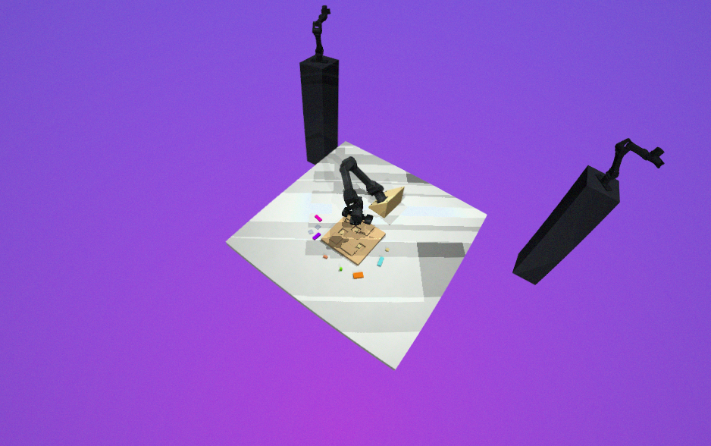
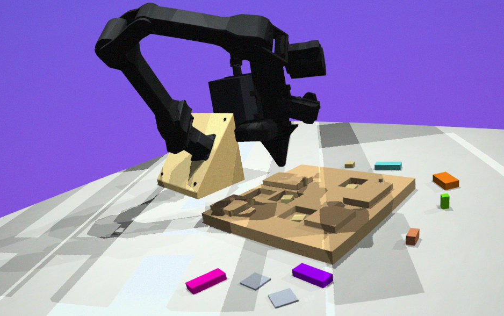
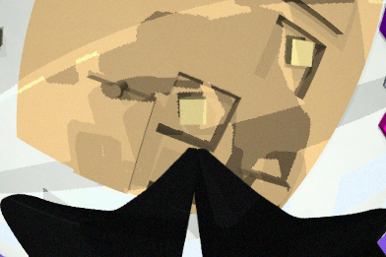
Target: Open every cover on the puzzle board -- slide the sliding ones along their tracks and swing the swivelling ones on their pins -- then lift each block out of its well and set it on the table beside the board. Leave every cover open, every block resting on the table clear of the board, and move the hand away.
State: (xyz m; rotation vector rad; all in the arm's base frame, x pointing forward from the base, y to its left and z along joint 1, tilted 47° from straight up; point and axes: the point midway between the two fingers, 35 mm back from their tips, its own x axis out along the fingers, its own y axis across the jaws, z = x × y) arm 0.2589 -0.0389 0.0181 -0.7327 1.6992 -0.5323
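Right now the tan puzzle board is 60 mm below my gripper tip, 50 mm ahead of it and 10 mm to the right of it. The rest, counted from my gripper tip: cyan piece (250 mm to the left, 110 mm ahead, 80 mm below); magenta piece (270 mm to the right, 80 mm below, 60 mm ahead); purple piece (190 mm to the right, 180 mm ahead, 80 mm below).
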